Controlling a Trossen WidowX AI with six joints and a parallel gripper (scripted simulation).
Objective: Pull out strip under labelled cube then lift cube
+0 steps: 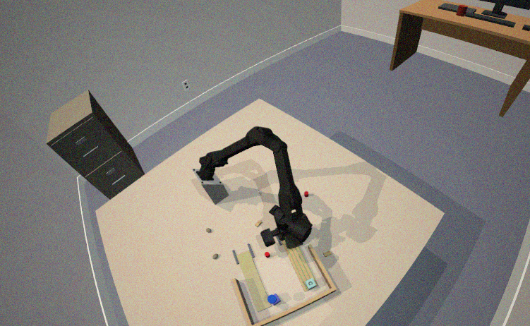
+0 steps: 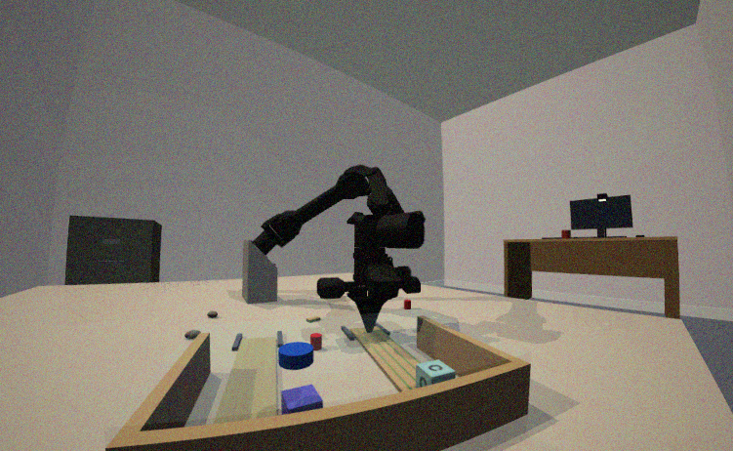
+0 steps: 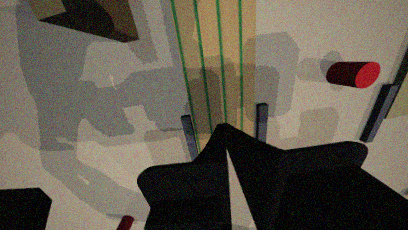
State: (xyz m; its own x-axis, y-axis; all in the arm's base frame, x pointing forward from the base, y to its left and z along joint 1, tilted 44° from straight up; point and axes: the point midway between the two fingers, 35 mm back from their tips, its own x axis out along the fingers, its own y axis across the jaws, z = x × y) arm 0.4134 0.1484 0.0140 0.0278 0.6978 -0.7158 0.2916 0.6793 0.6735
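Now: gripper tip 9 cm short of the striped strip and 3 cm to the left of it. From my gripper tip the other things lie so: teal labelled cube 20 cm ahead, 6 cm to the right, 2 cm above; blue disc 16 cm ahead, 20 cm to the right, 6 cm above.
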